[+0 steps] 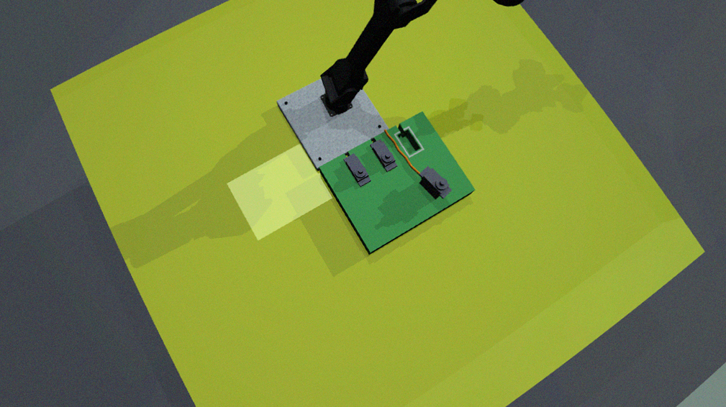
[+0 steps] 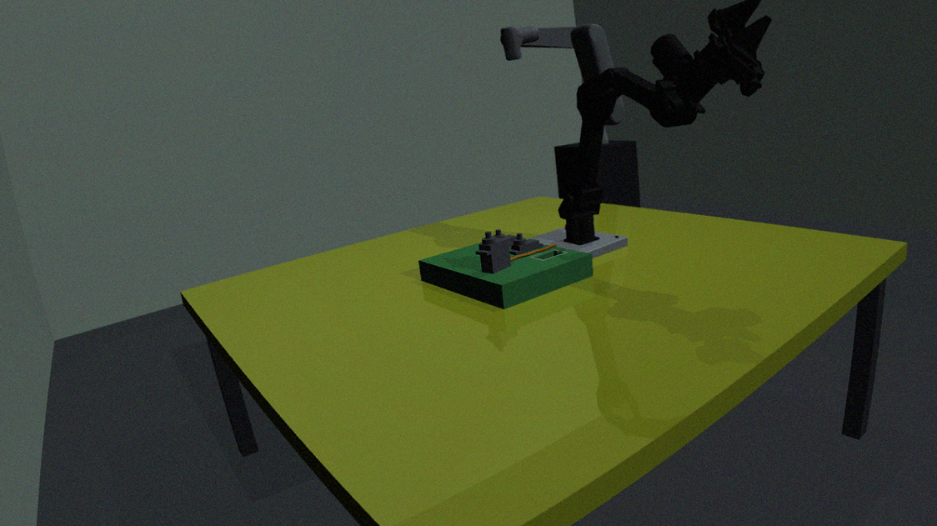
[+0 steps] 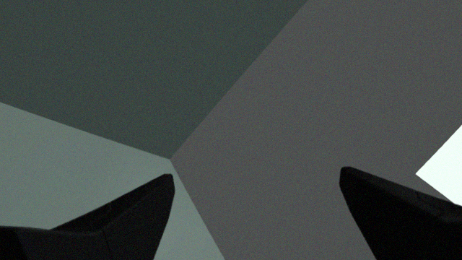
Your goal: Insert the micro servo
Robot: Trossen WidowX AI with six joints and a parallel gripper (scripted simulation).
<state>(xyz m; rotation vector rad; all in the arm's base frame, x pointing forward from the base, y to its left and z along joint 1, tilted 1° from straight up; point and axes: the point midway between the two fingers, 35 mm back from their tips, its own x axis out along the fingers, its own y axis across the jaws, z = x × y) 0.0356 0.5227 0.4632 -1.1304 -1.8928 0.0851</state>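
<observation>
My gripper tip is now 26 cm short of the green deck, 51 cm to the left of it and 48 cm above it.
</observation>
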